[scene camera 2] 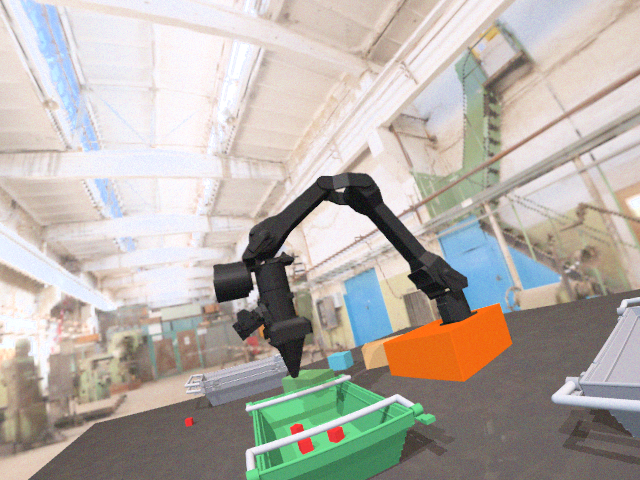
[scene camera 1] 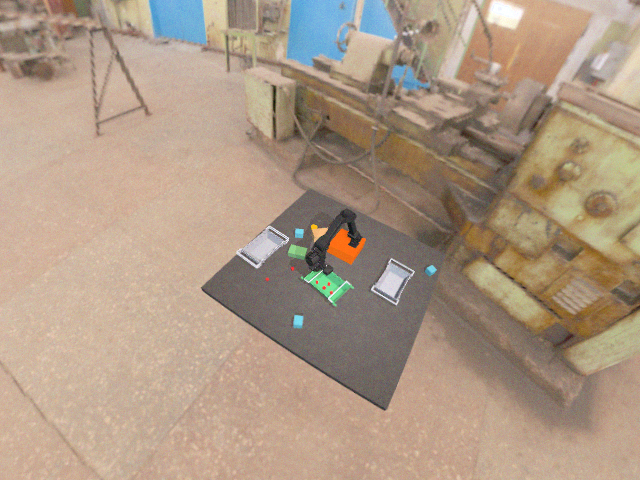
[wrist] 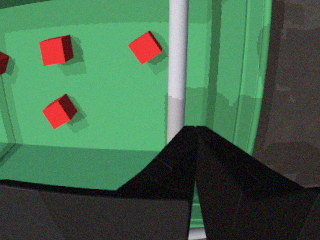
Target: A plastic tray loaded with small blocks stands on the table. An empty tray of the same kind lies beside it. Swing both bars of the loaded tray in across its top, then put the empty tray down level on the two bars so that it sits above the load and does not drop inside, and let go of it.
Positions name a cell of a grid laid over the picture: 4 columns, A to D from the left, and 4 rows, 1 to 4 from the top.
Labels:
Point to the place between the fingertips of my gripper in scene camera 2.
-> At B4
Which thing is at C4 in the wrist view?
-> My gripper.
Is my gripper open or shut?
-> Shut.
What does my gripper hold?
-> Nothing.

